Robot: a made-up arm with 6 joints. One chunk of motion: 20 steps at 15 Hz.
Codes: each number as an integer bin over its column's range. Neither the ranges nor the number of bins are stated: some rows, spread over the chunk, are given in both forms.
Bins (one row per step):
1: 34 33 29 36 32 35
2: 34 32 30 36 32 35
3: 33 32 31 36 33 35
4: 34 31 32 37 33 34
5: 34 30 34 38 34 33
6: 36 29 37 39 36 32
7: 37 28 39 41 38 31
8: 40 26 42 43 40 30
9: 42 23 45 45 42 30
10: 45 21 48 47 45 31
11: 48 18 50 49 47 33
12: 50 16 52 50 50 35
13: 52 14 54 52 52 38
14: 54 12 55 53 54 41
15: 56 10 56 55 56 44
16: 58 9 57 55 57 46
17: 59 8 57 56 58 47
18: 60 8 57 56 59 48
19: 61 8 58 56 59 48
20: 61 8 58 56 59 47
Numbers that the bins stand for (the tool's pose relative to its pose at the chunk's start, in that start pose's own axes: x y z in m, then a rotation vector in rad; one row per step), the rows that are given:
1: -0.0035 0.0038 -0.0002 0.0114 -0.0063 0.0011
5: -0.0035 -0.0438 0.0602 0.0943 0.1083 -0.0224
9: 0.0333 -0.1549 0.1929 0.3843 0.5667 -0.0576
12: 0.0702 -0.2660 0.2773 0.5914 1.0251 0.0011
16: 0.1070 -0.3771 0.3376 0.7986 1.4262 0.1303
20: 0.1208 -0.3930 0.3497 0.8400 1.5408 0.1421
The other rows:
2: -0.0035 -0.0121 0.0119 0.0114 -0.0063 0.0011
3: -0.0081 -0.0121 0.0240 0.0114 0.0510 0.0011
4: -0.0035 -0.0279 0.0360 0.0529 0.0510 -0.0106
6: 0.0057 -0.0597 0.0963 0.1357 0.2229 -0.0341
7: 0.0103 -0.0756 0.1205 0.2186 0.3375 -0.0459
8: 0.0241 -0.1073 0.1567 0.3014 0.4521 -0.0576
10: 0.0471 -0.1867 0.2290 0.4671 0.7386 -0.0459
11: 0.0610 -0.2343 0.2532 0.5500 0.8532 -0.0224
13: 0.0794 -0.2978 0.3014 0.6743 1.1397 0.0363
14: 0.0886 -0.3295 0.3135 0.7157 1.2543 0.0716
15: 0.0978 -0.3613 0.3256 0.7986 1.3689 0.1068
17: 0.1116 -0.3930 0.3376 0.8400 1.4835 0.1421
18: 0.1162 -0.3930 0.3376 0.8400 1.5408 0.1538
19: 0.1208 -0.3930 0.3497 0.8400 1.5408 0.1538

